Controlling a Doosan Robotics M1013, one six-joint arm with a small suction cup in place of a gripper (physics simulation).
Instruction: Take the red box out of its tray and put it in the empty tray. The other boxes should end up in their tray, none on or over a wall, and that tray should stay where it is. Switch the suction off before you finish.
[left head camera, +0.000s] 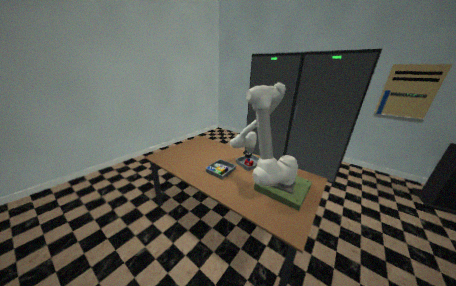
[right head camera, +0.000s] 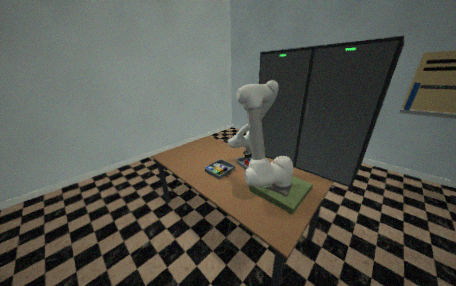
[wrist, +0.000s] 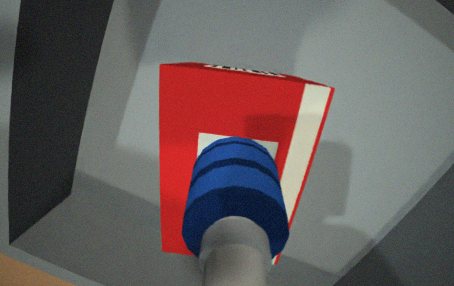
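Observation:
The red box is on my suction cup, which sits against its white-patched top face. The box is inside the outline of the rear grey tray, with tray floor around it in the wrist view. Whether its underside touches the floor I cannot tell. The arm hides part of this tray in the right head view. Several other boxes, blue, yellow, white and green, lie in the nearer grey tray.
Both trays stand on the brown table, a short way apart. The arm's base stands on a green block to the right of them. Dark tray walls rise at the left and lower right of the wrist view.

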